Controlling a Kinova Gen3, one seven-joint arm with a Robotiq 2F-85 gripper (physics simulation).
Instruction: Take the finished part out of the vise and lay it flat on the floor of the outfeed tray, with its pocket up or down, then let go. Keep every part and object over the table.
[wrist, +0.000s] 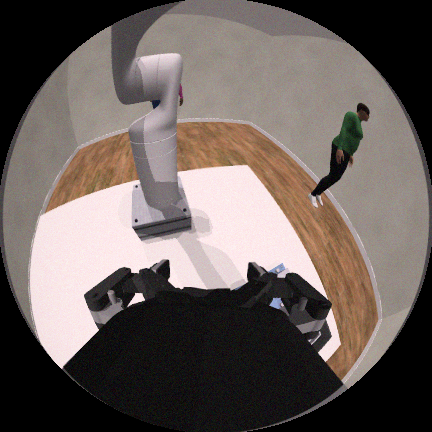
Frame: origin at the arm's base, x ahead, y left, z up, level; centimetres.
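Where they show: gripper, fingertip midpoint: (208, 269); arm's base, origin of the base link: (161, 194).
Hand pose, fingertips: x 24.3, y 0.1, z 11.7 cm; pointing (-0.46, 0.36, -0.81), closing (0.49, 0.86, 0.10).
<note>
Things, the pixels of their top centre, and the offset from my fingertips. "spot": a spot on its surface instead. Level surfaces: height alone.
- blue object, surface spot: (277, 269) spot: dx +6.2, dy +19.4, dz -17.6 cm
- dark object, surface spot: (325, 340) spot: dx +36.9, dy +19.5, dz -15.4 cm
- white table, its level: dz -19.2 cm
My gripper (207, 269) is wide open above the white table, with its two fingers far apart and nothing seen between them. A blue object (277, 269) with light grey parts shows in pieces behind the right-hand finger; most of it is hidden, and I cannot tell whether it is the vise or a tray. A dark object (325, 340) shows partly beyond the same finger, near the table's edge; I cannot tell what it is. The finished part and its pocket cannot be made out. The black gripper body hides the lower middle of the view.
The robot's own base (162, 225) stands on the white table (225, 200), with its arm (156, 160) rising above it. The table's right edge borders a wooden floor (280, 200). A person in a green top (348, 132) stands to the right. Another person is mostly hidden behind the arm.
</note>
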